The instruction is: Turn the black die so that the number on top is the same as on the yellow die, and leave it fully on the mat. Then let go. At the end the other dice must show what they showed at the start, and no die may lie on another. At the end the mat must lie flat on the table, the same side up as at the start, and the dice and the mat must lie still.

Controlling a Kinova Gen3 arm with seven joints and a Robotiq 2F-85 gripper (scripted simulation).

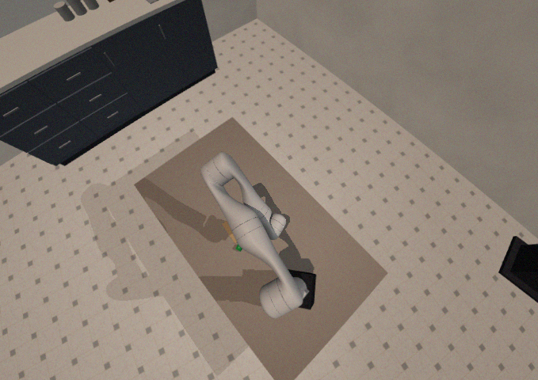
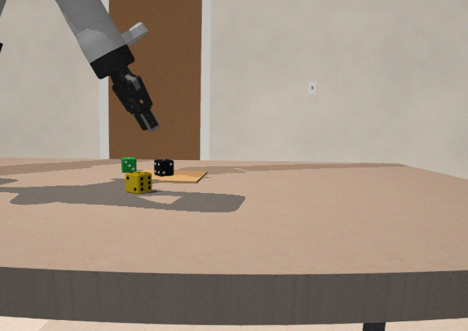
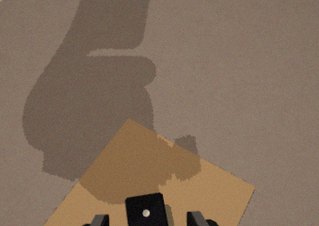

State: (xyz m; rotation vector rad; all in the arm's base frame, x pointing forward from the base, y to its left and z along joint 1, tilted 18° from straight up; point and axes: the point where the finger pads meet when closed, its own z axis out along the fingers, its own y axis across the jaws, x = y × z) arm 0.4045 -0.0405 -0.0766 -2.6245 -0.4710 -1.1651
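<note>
The black die is 3 cm ahead of my hand, 2 cm to the left of it and 9 cm below it. Also, from my hand: green die: 5 cm behind, 10 cm to the left, 9 cm below; yellow die: 14 cm to the right, 9 cm below; mat: 4 cm ahead, 2 cm to the left, 11 cm below.
</note>
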